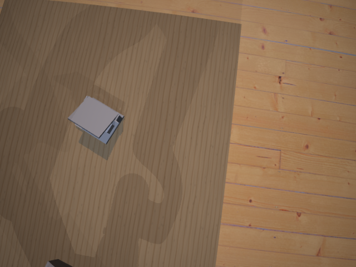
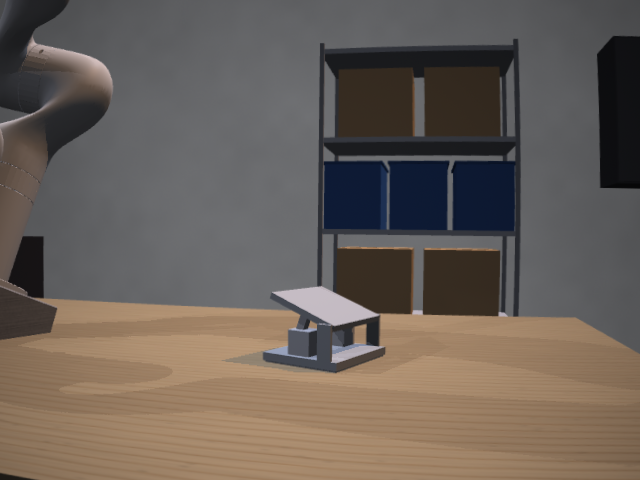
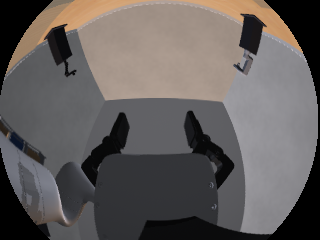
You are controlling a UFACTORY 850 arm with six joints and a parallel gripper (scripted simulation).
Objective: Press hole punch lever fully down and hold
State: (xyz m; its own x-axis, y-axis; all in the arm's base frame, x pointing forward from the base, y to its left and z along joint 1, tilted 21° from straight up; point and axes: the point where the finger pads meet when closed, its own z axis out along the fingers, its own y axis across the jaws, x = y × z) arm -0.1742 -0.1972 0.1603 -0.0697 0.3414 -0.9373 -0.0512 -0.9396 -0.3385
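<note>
The flat lever lies 71 cm ahead of my hand, 13 cm to the left of it and 25 cm below it. From my hand the other things lie so: hole punch (72 cm ahead, 12 cm to the left, 28 cm below).
</note>
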